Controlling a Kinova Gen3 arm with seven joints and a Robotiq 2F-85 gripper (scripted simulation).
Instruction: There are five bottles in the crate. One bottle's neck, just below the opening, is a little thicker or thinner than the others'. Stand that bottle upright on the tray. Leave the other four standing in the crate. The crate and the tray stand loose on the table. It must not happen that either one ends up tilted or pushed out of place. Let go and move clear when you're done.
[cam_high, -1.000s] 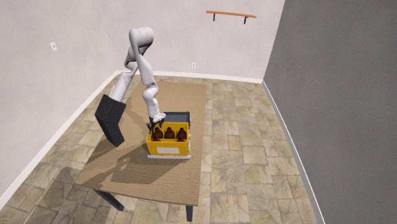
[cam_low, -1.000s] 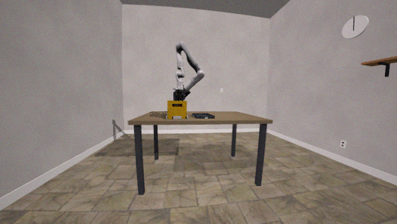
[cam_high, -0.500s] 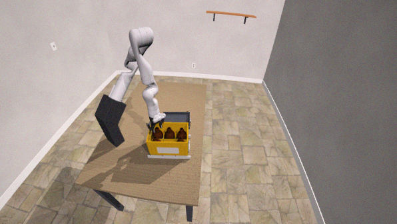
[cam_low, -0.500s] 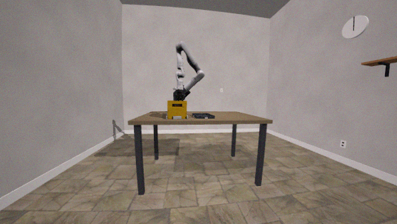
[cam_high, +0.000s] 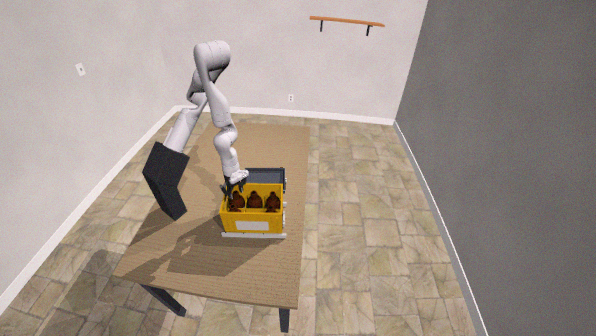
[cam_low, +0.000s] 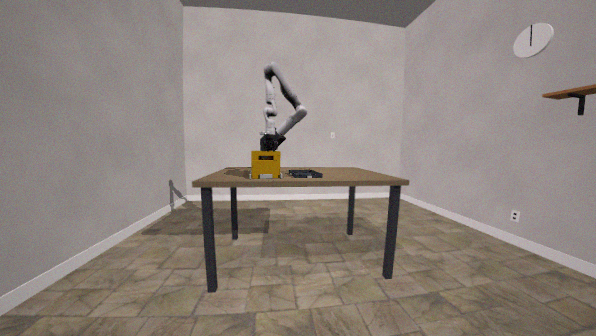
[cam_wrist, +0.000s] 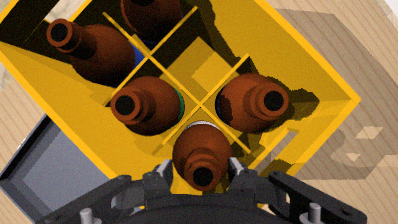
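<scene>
My gripper is now 9 cm short of the yellow crate, 3 cm to the left of it and 7 cm above it. The rest, counted from my hand: dark grey tray: 7 cm ahead, 26 cm to the left, 14 cm below.
</scene>
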